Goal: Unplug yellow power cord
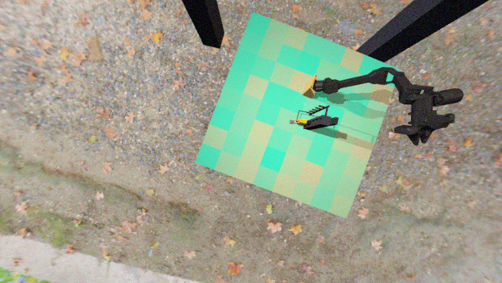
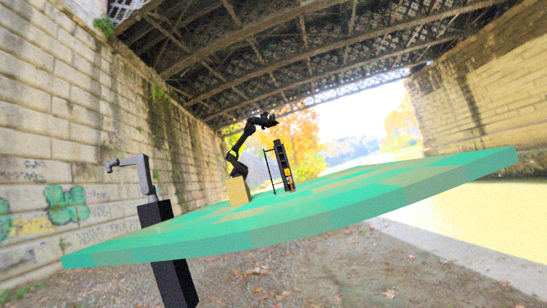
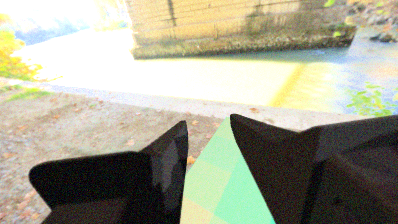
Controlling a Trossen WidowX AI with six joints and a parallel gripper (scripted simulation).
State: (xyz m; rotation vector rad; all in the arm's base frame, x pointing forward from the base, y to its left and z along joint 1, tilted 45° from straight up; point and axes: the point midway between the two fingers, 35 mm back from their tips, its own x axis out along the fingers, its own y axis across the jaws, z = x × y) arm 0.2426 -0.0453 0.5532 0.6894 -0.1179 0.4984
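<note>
My gripper tip is 6 cm past the yellow plug, 39 cm to the left of it and 36 cm above it.
</note>
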